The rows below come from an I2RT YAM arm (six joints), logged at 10 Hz.
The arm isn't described. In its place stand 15 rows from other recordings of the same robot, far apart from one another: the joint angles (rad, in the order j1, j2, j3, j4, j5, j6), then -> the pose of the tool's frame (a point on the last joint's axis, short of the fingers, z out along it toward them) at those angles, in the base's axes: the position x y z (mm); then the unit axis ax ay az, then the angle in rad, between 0 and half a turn.
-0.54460 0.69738 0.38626 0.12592 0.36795 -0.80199 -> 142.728 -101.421 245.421 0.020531 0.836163 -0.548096 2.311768
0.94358 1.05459 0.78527 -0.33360 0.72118 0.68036 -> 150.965 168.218 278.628 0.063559 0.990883 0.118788 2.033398
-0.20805 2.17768 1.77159 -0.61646 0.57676 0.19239 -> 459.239 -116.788 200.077 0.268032 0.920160 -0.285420 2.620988
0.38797 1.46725 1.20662 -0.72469 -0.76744 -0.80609 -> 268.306 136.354 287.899 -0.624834 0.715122 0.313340 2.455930
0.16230 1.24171 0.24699 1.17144 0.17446 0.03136 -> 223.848 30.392 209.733 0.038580 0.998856 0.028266 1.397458
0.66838 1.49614 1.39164 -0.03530 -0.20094 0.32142 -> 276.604 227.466 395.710 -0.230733 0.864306 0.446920 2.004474
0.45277 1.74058 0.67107 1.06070 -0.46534 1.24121 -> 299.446 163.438 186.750 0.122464 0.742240 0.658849 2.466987
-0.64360 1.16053 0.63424 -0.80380 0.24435 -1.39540 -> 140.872 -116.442 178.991 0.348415 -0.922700 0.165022 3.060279
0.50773 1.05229 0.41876 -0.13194 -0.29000 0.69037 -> 169.905 106.182 171.211 0.027472 0.940465 0.338777 2.645974
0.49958 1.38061 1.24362 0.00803 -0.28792 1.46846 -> 283.269 166.113 384.815 0.272702 0.729481 0.627289 2.590763
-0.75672 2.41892 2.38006 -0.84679 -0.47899 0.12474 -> 398.058 -353.292 256.781 0.344025 0.931269 0.119936 2.362865
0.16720 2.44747 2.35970 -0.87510 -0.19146 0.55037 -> 525.877 95.626 231.249 0.157651 0.967831 0.196083 2.642554
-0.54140 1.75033 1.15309 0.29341 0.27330 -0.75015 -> 343.663 -217.868 252.699 -0.003263 0.876566 -0.481271 2.313596
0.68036 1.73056 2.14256 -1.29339 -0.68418 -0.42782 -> 240.106 223.253 448.839 -0.585675 0.722404 0.367582 2.582246
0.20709 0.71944 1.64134 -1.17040 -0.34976 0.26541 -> 22.759 17.247 492.503 -0.101191 0.938251 0.330826 1.963137
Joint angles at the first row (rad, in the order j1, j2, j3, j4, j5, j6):
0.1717 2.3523 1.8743 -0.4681 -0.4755 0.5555
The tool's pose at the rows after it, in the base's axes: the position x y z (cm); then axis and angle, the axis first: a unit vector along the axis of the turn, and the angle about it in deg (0 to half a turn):
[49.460, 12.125, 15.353, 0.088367, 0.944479, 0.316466, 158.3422]
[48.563, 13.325, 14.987, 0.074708, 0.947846, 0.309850, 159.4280]
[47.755, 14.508, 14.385, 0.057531, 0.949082, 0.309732, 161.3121]
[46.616, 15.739, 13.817, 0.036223, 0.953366, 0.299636, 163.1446]
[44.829, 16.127, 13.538, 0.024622, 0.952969, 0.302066, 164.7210]
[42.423, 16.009, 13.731, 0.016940, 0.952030, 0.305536, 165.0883]
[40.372, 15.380, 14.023, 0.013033, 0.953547, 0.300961, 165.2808]
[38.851, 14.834, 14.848, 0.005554, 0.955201, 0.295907, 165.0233]
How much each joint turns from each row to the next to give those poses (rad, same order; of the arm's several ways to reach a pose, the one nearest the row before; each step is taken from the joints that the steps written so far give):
0.0373 -0.0081 -0.0174 -0.0126 0.0102 -0.0128
0.0278 -0.0142 -0.0344 0.0002 0.0112 -0.0103
0.0263 -0.0025 -0.0231 -0.0075 -0.0091 -0.0142
0.0308 -0.0105 -0.0328 -0.0158 0.0089 -0.0264
0.0177 -0.0499 -0.0944 0.0233 -0.0132 -0.0082
0.0134 -0.0866 -0.1380 0.0515 -0.0065 -0.0010
0.0018 -0.0774 -0.1103 0.0236 0.0058 -0.0104
-0.0001 -0.0680 -0.0680 -0.0048 0.0073 -0.0189

